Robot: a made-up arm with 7 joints.
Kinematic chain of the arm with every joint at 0, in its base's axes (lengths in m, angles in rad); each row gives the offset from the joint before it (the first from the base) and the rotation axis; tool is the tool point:
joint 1: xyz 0 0 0.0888 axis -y
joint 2: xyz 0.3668 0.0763 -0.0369 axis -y
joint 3: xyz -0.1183 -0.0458 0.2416 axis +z
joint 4: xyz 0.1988 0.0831 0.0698 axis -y
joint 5: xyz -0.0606 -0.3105 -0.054 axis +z
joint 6: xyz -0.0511 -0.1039 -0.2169 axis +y
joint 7: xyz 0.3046 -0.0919 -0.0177 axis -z
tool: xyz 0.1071 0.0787 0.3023
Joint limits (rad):
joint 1: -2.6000..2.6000
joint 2: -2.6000..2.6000
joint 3: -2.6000..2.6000
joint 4: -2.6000..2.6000
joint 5: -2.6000..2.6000
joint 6: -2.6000..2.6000
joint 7: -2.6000..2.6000
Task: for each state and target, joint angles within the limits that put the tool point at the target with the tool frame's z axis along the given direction. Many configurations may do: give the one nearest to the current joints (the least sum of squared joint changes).
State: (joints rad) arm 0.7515 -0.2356 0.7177 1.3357 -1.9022 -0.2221 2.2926
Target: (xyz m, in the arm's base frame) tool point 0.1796 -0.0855 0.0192 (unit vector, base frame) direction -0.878 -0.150 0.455
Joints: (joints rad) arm 0.1031 0.1470 0.2317 0.8874 -2.5507 -0.0422 2.1379
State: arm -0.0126 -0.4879 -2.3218 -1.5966 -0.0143 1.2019 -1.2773
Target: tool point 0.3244 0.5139 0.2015 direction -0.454 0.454 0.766
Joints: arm -0.1945 -1.3817 -2.6000 -0.8535 -0.8997 1.5553 -1.5346
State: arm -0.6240 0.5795 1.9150 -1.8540 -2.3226 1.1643 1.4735
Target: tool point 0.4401 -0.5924 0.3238 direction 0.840 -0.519 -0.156
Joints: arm -0.9190 0.4760 1.2625 -1.4542 -1.8257 1.7894 1.4248
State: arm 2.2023 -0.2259 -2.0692 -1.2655 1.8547 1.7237 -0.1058
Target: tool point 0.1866 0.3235 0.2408 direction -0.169 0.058 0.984
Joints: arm 2.6000 -0.3062 -1.6296 -0.7577 1.2485 2.0431 0.2917
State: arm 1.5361 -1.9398 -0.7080 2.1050 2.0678 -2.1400 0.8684
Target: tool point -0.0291 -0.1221 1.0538 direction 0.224 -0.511 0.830
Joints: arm 2.0650 -2.3498 0.0407 1.4426 2.6000 -1.4218 1.0285
